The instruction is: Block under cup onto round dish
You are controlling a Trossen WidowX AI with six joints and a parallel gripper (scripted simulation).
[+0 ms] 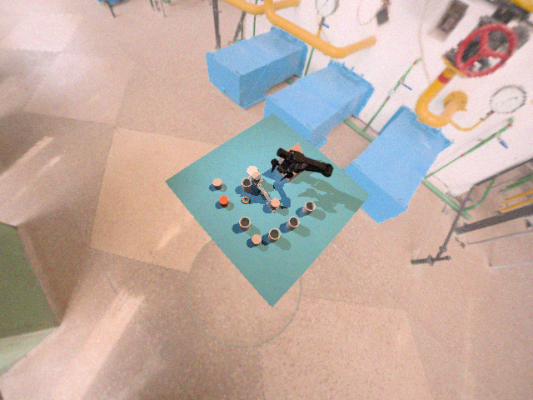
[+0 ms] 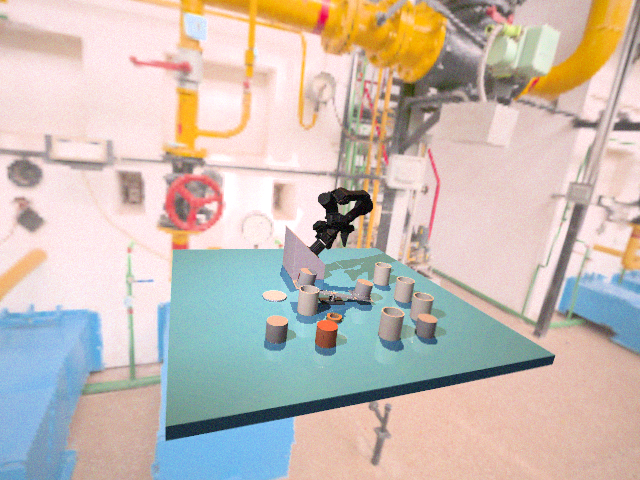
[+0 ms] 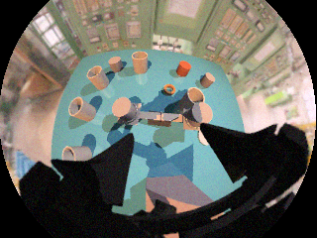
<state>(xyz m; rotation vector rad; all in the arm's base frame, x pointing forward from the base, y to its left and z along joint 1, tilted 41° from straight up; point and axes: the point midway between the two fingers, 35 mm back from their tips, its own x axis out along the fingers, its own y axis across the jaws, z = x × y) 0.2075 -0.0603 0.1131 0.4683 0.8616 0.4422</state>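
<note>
Right now the block is 19 cm below my gripper tip, 12 cm to the left of it and 8 cm ahead of it. Also, from my gripper tip: flat round dish: 25 cm to the right, 22 cm below, 1 cm ahead; then balance: 19 cm below, 8 cm ahead, 2 cm to the right; then orange ring: 23 cm ahead, 22 cm below, 6 cm to the right.
</note>
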